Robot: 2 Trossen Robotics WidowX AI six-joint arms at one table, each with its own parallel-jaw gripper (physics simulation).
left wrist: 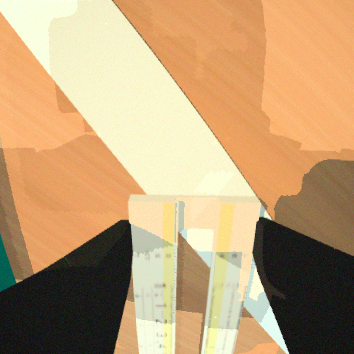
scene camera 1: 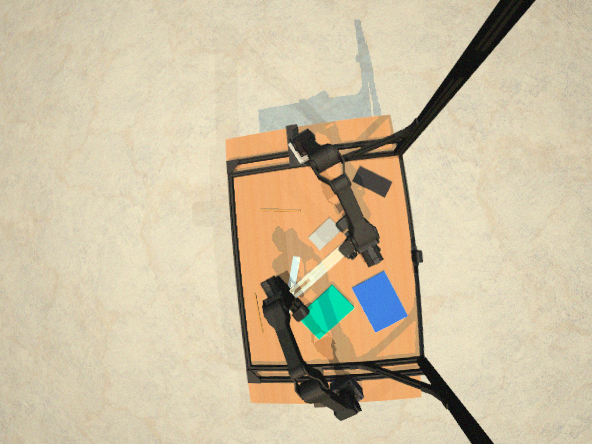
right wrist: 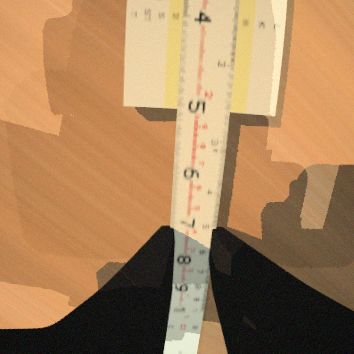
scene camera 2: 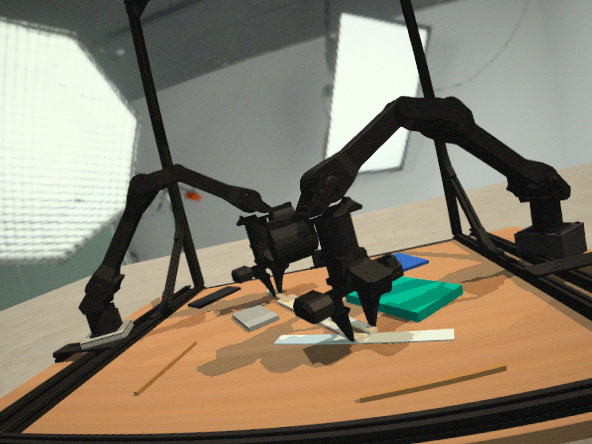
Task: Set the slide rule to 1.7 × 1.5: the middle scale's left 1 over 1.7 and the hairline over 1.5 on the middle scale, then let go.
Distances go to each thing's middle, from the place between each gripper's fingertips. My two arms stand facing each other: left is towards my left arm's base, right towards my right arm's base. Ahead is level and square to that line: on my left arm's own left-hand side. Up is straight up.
The slide rule (right wrist: 152, 48) lies 13 cm ahead of my right hand and 9 cm to the left of it. Round my right hand: blue block (scene camera 1: 376, 295) 5 cm behind, 27 cm to the left; grey block (scene camera 2: 252, 318) 12 cm ahead, 4 cm to the right; middle slide (right wrist: 208, 42) 8 cm ahead, 5 cm to the left.
Right now the long ruler (scene camera 2: 442, 334) is 10 mm to the right of my left hand and 10 mm ahead of it. From my left hand the other things lie so: slide rule 170 mm behind, 100 mm to the right; then green block (scene camera 2: 414, 299) 120 mm behind, 90 mm to the left, 10 mm above; then middle slide 220 mm behind, 140 mm to the right.
